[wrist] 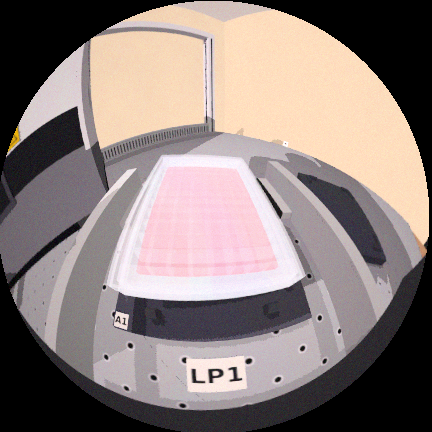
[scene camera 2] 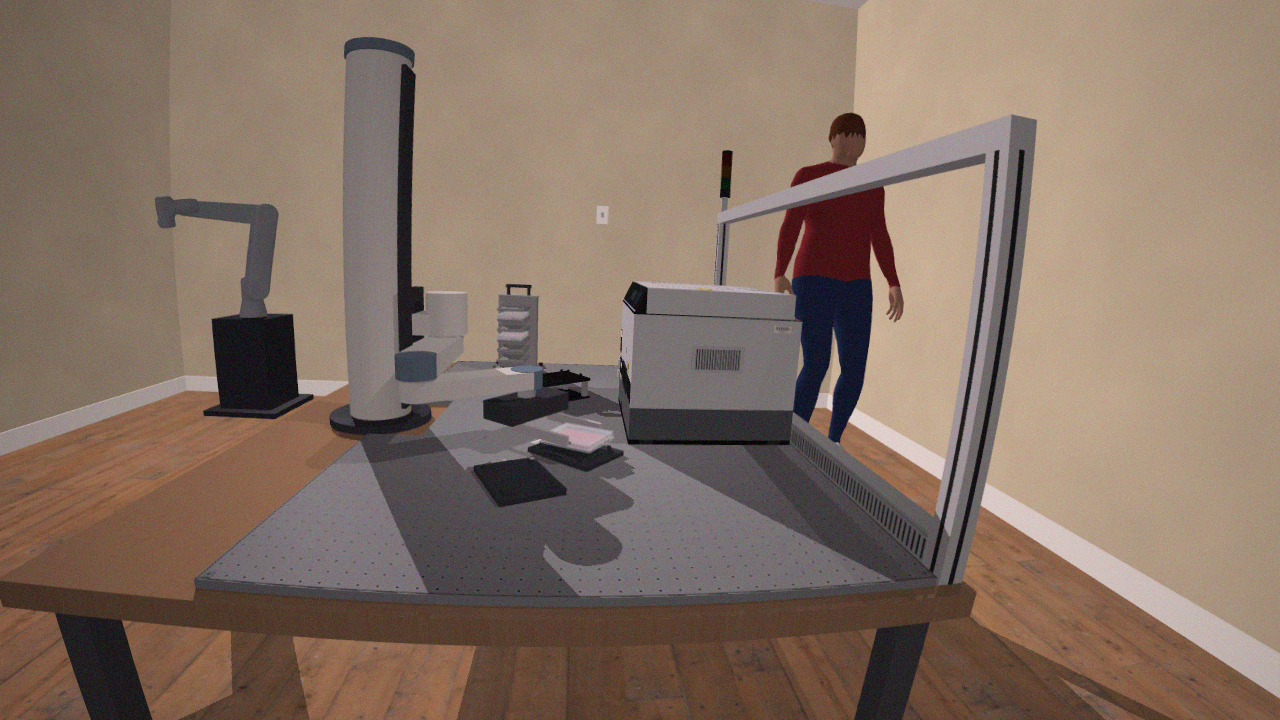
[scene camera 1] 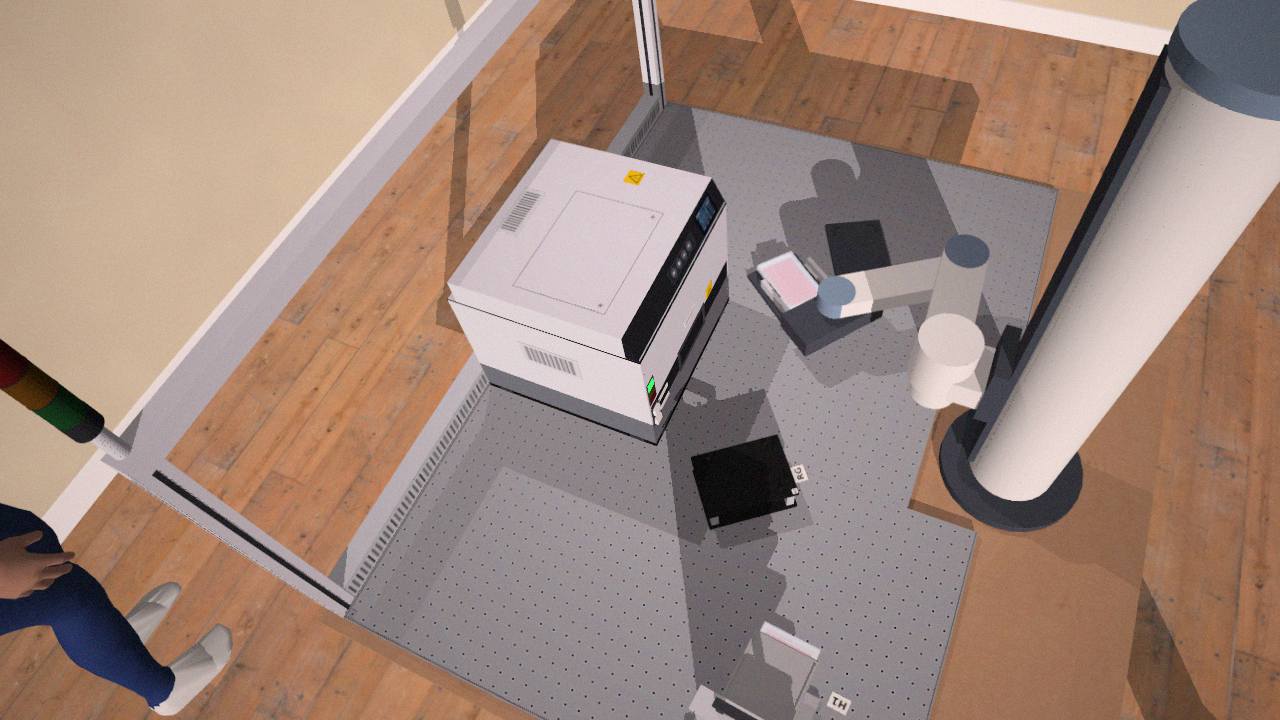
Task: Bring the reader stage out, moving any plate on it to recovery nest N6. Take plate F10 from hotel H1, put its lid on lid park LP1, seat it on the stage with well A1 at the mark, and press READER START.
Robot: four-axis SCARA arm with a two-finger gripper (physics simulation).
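Where they show: gripper, between the fingertips: [wrist: 202, 172] [scene camera 2: 584, 434] [scene camera 1: 785, 271]; arm's base, origin of its link: [scene camera 2: 381, 419] [scene camera 1: 1008, 467].
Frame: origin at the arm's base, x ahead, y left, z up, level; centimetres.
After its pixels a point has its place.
Observation:
My gripper [scene camera 1: 791, 282] @(y -24.8, x 51.8, z 6.0 cm) [scene camera 2: 580, 437] @(y -24.8, x 51.8, z 6.0 cm) [wrist: 202, 172] @(y -24.8, x 51.8, z 6.0 cm) is shut on a clear-rimmed plate with pink contents [scene camera 1: 785, 275] @(y -23.9, x 51.5, z 5.9 cm) [scene camera 2: 586, 435] @(y -25.2, x 52.1, z 5.9 cm) [wrist: 205, 235] @(y -21.2, x 47.2, z 5.5 cm), one finger along each long side. The plate is level, low over the dark lid park LP1 [scene camera 2: 586, 460] @(y -29.8, x 52.2, z 2.3 cm) [wrist: 215, 320] @(y -19.3, x 44.5, z 2.3 cm); whether it touches is hidden. I cannot read a plate number, nor tell lid from plate. The LP1 label [wrist: 217, 374] and an A1 tag [wrist: 121, 320] @(y -14.6, x 47.6, z 2.3 cm) show in the wrist view. The white reader [scene camera 1: 581, 250] @(y 5.9, x 78.6, z 36.0 cm) [scene camera 2: 716, 358] @(y -17.4, x 80.0, z 21.3 cm) has a green light [scene camera 1: 650, 385] @(y 18.6, x 61.5, z 21.4 cm) at its front corner; its stage does not show clearly.
A dark flat nest [scene camera 1: 854, 243] @(y -40.1, x 41.1, z 2.5 cm) [scene camera 2: 519, 481] @(y -40.9, x 40.4, z 2.5 cm) [wrist: 345, 217] @(y -36.3, x 39.1, z 2.5 cm) lies beside LP1. The black RG nest [scene camera 1: 742, 483] @(y 23.8, x 42.9, z 7.3 cm) stands in front of the reader. Hotel H1 [scene camera 2: 530, 304] @(y 61.3, x 31.5, z 24.9 cm) is at the far end. A post-and-rail frame [scene camera 2: 1000, 268] @(y -72.5, x 100.9, z 43.4 cm) edges the deck; a person [scene camera 2: 836, 232] stands beyond it.

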